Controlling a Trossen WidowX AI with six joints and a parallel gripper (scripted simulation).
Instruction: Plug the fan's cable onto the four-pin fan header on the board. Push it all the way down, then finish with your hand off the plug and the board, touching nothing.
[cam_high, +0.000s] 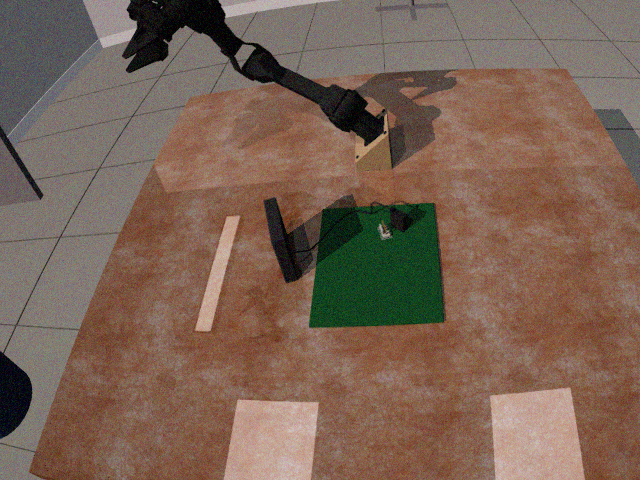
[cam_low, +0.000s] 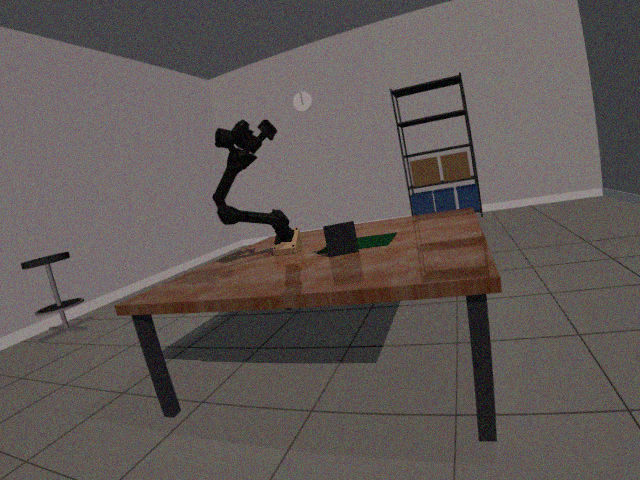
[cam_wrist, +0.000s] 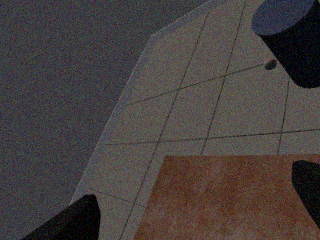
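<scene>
My gripper tip is now 20 mm short of the black plug, 480 mm to the right of it and 420 mm above it. Round my gripper tip: green board: 110 mm ahead, 440 mm to the left, 450 mm below; then black fan: 100 mm ahead, 260 mm to the left, 380 mm below; then header: 40 mm ahead, 450 mm to the left, 440 mm below.
</scene>
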